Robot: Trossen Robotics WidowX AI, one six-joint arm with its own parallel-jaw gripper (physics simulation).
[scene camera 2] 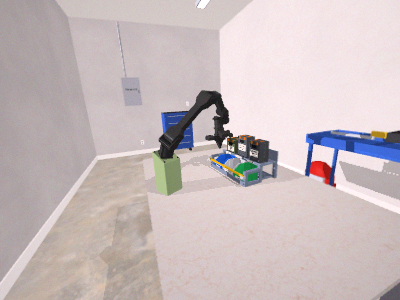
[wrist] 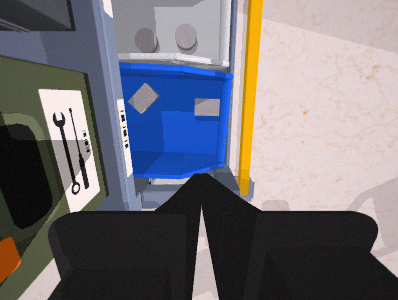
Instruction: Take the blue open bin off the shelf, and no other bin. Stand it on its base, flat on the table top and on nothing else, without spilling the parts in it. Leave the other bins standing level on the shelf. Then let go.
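Frame: origin at the arm's base, x left, y up, z ahead, level; millimetres.
Seen in the pictures: gripper, between the fingertips: (scene camera 2: 219, 148) (wrist: 200, 180); arm's base, origin of its link: (scene camera 2: 165, 154).
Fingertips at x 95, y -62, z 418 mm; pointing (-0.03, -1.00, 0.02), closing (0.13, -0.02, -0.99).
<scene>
Offsets run from my fingertips to a thing's top centre. "spot": to the spot under its first point. Level surfaces: height alone.
The blue open bin @[dx -28, dy -56, dz +31 mm] (scene camera 2: 225, 157) (wrist: 187, 130) sits level on the lower tier of the grey-blue shelf (scene camera 2: 275, 170) (wrist: 87, 50), at its far end in the scene view. Two grey block-shaped parts @[spot: dx -54, dy -113, dz +57 mm] (wrist: 144, 98) @[spot: dx -37, dy -113, dz -15 mm] (wrist: 207, 107) lie in it. My gripper (scene camera 2: 219, 145) (wrist: 200, 180) is shut and empty. It points down from above, and in the wrist view its tips overlap the lower edge of the blue bin. The gap between tips and bin is hard to tell. A light grey bin @[dx -134, dy -56, dz +23 mm] (scene camera 2: 233, 163) (wrist: 172, 20) with round parts stands beside it, then a green bin @[spot: dx -312, dy -50, dz -59 mm] (scene camera 2: 246, 171).
A yellow bar @[dx -125, dy -72, dz -61 mm] (scene camera 2: 227, 167) (wrist: 250, 95) runs along the shelf's front. Three cases, one olive @[dx -29, dy +62, dz +116 mm] (scene camera 2: 232, 145) (wrist: 25, 85), one grey @[dx -147, dy +97, dz +100 mm] (scene camera 2: 244, 145) and one dark @[dx -259, dy +87, dz +90 mm] (scene camera 2: 260, 151), stand on the upper tier. The table top @[dy -137 mm] (scene camera 2: 250, 230) (wrist: 320, 120) extends in front of the shelf.
</scene>
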